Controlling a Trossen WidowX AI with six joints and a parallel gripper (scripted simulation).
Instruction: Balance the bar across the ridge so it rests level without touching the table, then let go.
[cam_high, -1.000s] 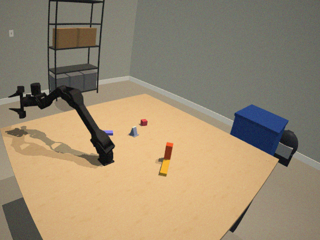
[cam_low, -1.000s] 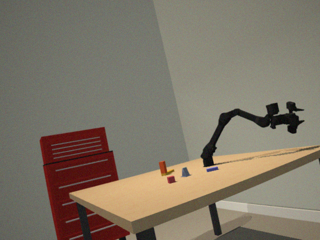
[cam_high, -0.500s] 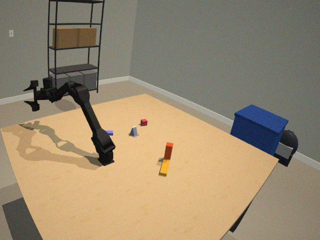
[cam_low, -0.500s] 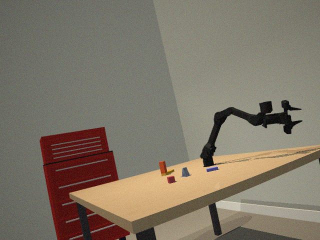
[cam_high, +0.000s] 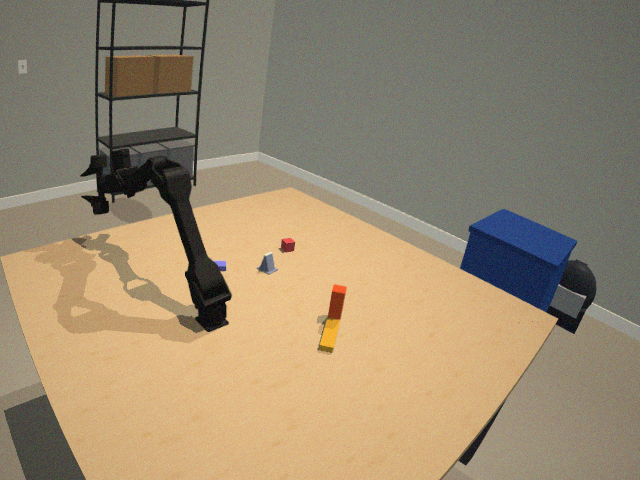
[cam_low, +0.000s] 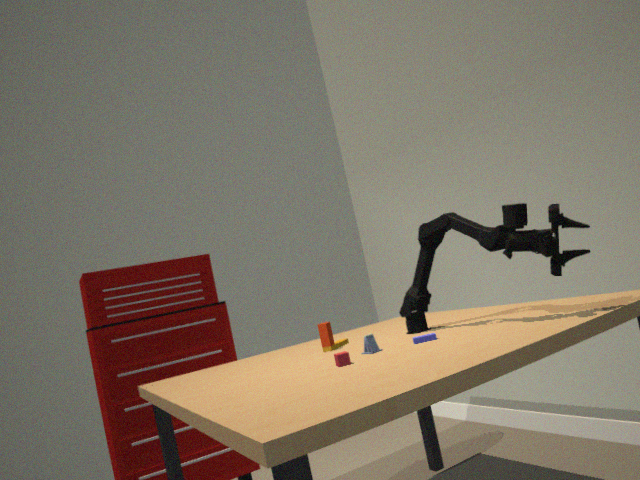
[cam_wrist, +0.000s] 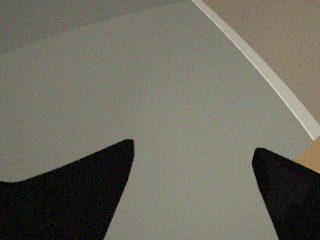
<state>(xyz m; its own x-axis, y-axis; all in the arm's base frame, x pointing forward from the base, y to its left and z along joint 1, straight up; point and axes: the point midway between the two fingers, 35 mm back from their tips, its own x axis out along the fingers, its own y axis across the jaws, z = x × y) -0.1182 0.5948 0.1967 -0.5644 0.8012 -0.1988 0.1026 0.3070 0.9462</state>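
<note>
Now: the red cube 560 mm ahead of my gripper tip, 430 mm to the right of it and 170 mm below it. The rest, counted from my gripper tip: small blue block (410 mm to the right, 290 mm ahead, 180 mm below).
</note>
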